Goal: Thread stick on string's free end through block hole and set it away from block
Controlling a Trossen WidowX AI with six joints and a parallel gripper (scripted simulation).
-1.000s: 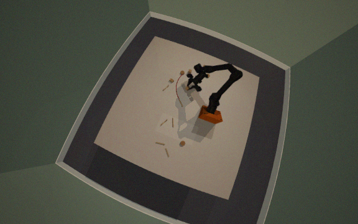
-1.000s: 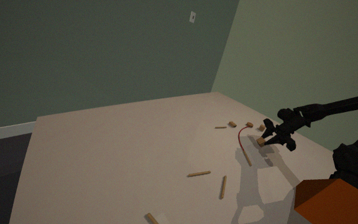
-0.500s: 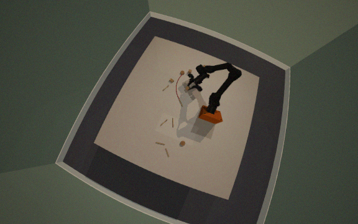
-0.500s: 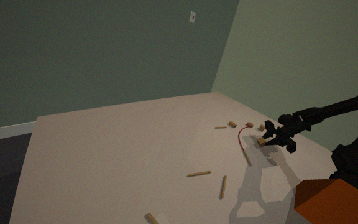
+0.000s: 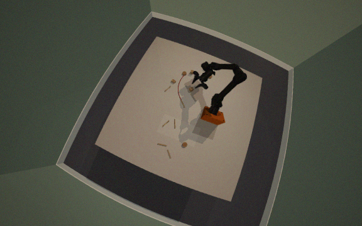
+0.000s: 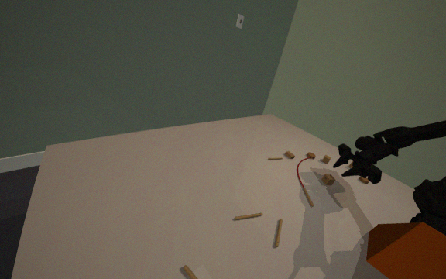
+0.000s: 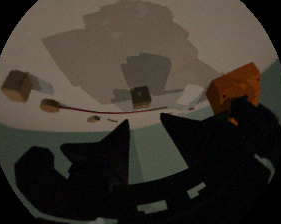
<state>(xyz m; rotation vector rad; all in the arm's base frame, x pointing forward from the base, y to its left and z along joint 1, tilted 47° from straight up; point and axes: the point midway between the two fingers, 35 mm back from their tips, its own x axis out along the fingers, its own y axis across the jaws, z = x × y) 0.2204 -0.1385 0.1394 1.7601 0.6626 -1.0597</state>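
Now: gripper tip 40 mm above the small wooden block, 20 mm to the right of it and 10 mm short of it. Also, from my gripper tip: thin wooden stick: 170 mm to the left, 60 mm below, 40 mm ahead; round button: 130 mm ahead, 120 mm to the right, 50 mm below.
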